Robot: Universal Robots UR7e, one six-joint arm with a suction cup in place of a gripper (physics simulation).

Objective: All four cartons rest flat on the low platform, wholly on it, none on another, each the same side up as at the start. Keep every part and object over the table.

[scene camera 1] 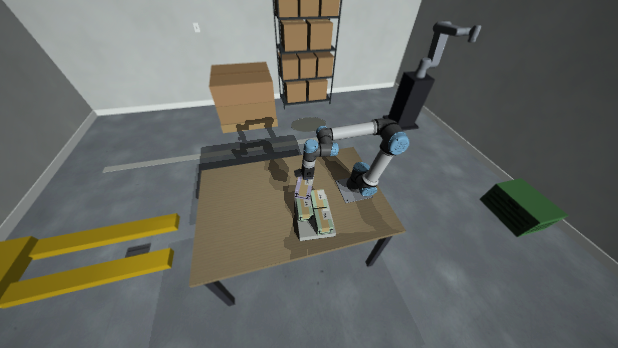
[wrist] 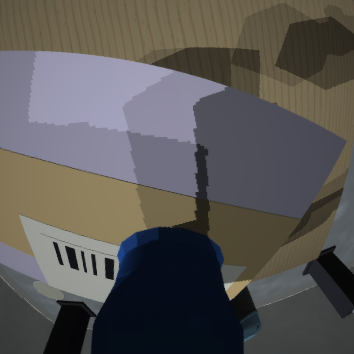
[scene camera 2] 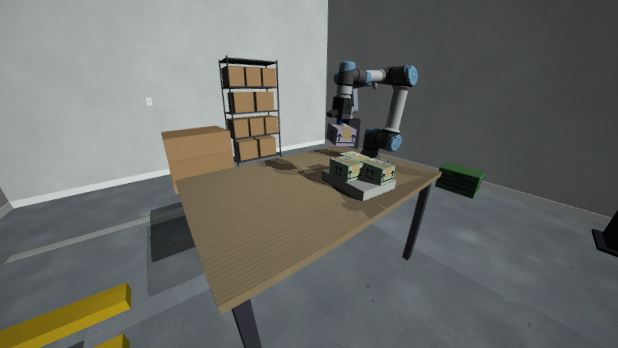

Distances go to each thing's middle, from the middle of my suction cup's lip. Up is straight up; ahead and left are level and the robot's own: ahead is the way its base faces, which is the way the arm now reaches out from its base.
My suction cup is now 29 cm above the low grey platform (scene camera 2: 363,189), 12 cm to the right of it and 3 cm past it.
